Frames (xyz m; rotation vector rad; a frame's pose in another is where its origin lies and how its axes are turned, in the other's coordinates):
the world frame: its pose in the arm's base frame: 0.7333 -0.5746 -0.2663 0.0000 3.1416 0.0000
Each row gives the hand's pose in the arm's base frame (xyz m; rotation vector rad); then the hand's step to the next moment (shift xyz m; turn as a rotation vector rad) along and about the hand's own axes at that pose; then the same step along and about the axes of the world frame.
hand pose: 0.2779 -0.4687 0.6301 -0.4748 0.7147 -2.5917
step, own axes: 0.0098 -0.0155 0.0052 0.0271 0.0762 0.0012
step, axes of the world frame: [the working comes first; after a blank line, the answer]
step, axes of the arm's base frame: -0.0108 0.0055 0.0148 -0.0005 -0.0730 -0.0349

0.0108 0.0055 -0.0148 0.0005 -0.0730 0.0349
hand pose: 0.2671 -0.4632 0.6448 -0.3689 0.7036 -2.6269
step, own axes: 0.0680 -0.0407 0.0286 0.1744 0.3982 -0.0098
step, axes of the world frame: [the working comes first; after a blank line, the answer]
step, axes of the arm's base frame: -0.0628 -0.0093 0.0554 -0.0371 -0.3889 -0.1909

0.0628 -0.0093 -0.0554 0.0371 -0.3889 0.1909
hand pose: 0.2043 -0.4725 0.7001 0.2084 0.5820 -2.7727
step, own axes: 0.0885 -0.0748 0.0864 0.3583 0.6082 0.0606
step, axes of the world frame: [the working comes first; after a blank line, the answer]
step, axes of the arm's base frame: -0.1143 0.0067 0.0883 -0.1495 -0.6491 -0.2415

0.1143 0.0067 -0.0883 0.1495 -0.6491 0.2415
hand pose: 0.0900 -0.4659 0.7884 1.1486 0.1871 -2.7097
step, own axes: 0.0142 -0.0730 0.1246 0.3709 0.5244 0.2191
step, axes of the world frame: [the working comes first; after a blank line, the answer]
step, axes of the arm's base frame: -0.1129 0.0456 0.0789 -0.2874 -0.5992 -0.1375

0.1129 0.0456 -0.0789 0.2874 -0.5992 0.1375
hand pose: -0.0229 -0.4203 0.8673 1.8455 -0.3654 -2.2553
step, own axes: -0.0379 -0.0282 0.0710 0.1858 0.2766 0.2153
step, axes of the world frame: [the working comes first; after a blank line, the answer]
step, axes of the arm's base frame: -0.0621 0.0429 0.0396 -0.2474 -0.3069 -0.0447

0.0621 0.0429 -0.0396 0.2474 -0.3069 0.0447
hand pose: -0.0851 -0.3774 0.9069 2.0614 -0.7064 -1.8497
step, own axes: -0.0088 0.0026 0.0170 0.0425 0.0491 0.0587
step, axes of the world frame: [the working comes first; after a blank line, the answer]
step, axes of the arm's base frame: -0.0177 0.0044 0.0064 -0.0635 -0.0572 -0.0188

0.0177 0.0044 -0.0064 0.0635 -0.0572 0.0188
